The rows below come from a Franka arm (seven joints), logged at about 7 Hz.
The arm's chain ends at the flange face. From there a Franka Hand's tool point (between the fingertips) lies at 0.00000 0.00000 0.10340 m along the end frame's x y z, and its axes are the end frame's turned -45 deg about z.
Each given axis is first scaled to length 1.
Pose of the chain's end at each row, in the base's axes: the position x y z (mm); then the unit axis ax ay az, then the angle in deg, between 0 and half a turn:
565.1 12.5 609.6 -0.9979 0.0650 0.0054 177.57
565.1 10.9 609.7 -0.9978 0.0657 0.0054 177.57
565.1 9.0 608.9 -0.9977 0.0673 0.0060 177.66
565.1 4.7 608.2 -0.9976 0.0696 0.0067 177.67
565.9 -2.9 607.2 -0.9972 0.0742 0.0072 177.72
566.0 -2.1 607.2 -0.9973 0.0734 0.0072 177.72
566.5 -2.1 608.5 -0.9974 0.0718 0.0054 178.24
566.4 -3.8 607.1 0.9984 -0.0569 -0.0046 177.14
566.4 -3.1 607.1 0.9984 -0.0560 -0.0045 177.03
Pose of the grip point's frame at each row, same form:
564.3 16.9 506.3 -0.9468 -0.3218 -0.0031 177.52
564.3 15.3 506.4 -0.9470 -0.3212 -0.0031 177.52
564.1 13.3 505.6 -0.9475 -0.3196 -0.0023 177.58
564.0 9.0 504.9 -0.9483 -0.3175 -0.0016 177.55
564.7 1.3 503.9 -0.9497 -0.3131 -0.0010 177.58
564.8 2.1 503.9 -0.9495 -0.3138 -0.0010 177.58
565.6 1.1 505.2 -0.9490 -0.3154 -0.0009 178.14
565.2 -8.9 503.8 0.9441 0.3295 -0.0138 177.56
565.2 -8.4 503.8 0.9438 0.3303 -0.0141 177.45

